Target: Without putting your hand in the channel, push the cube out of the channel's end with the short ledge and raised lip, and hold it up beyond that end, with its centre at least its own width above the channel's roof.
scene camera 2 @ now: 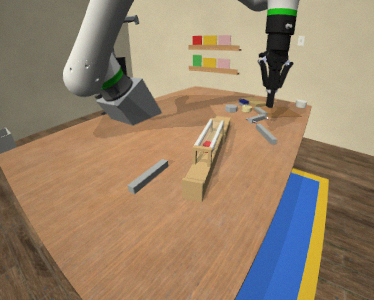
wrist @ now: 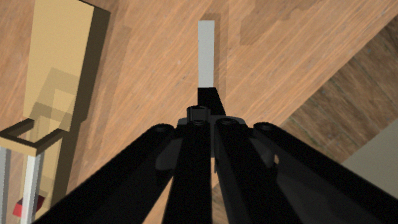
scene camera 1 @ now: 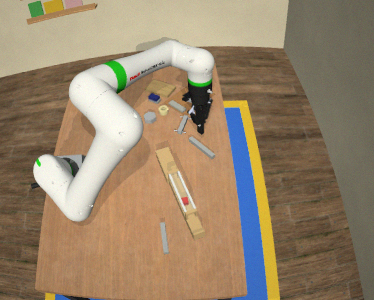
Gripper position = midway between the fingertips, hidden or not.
In view: my gripper (scene camera 2: 269, 106).
My gripper shows as well in the wrist view (wrist: 206, 102).
